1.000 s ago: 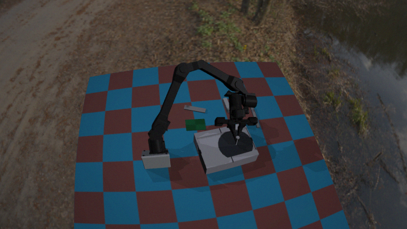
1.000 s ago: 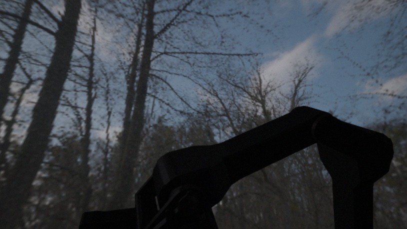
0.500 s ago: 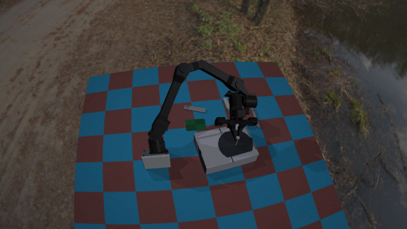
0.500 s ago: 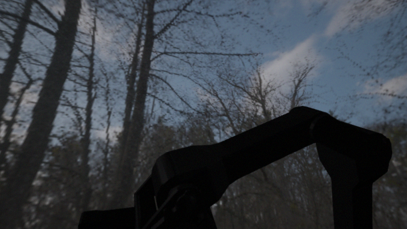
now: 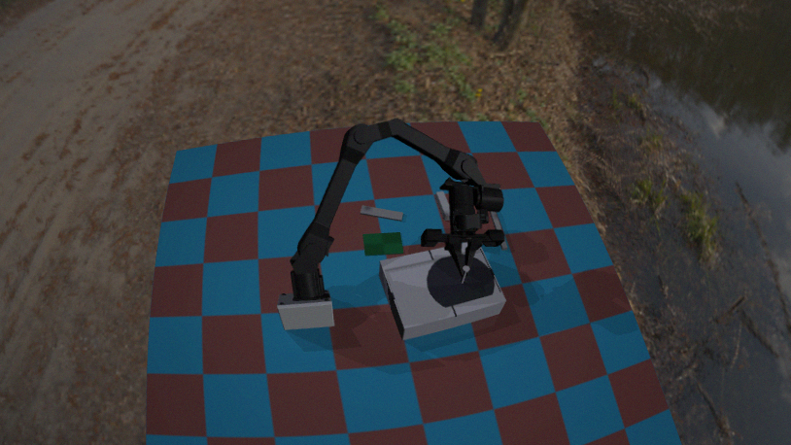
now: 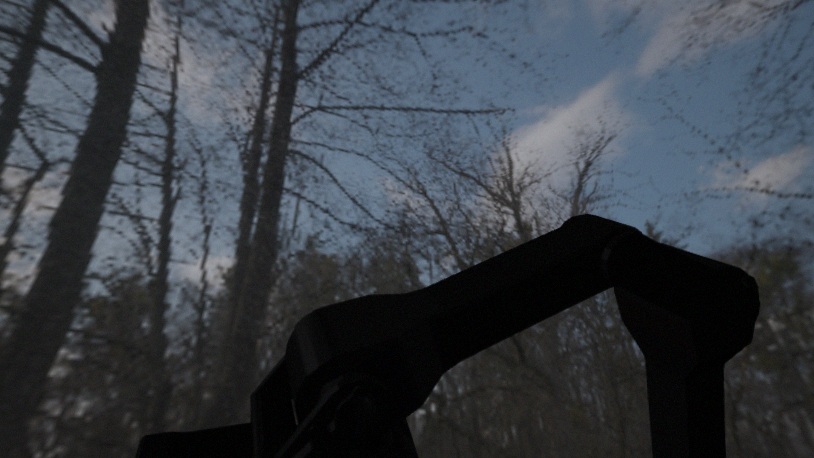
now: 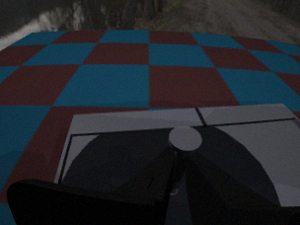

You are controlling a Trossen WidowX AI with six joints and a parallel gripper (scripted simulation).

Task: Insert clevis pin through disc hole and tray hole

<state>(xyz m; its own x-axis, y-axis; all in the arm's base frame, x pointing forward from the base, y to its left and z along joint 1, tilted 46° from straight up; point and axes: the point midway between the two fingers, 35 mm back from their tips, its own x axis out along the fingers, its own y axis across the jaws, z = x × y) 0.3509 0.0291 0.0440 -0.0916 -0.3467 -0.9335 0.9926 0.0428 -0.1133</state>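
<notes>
Right now my gripper tip is 10 mm above the steel clevis pin. Round my gripper tip: steel tray: 40 mm behind, 10 mm to the left, 50 mm below; flat green piece: 160 mm behind, 170 mm to the left, 90 mm below; dark round disc: 10 mm to the left, 30 mm below.
</notes>
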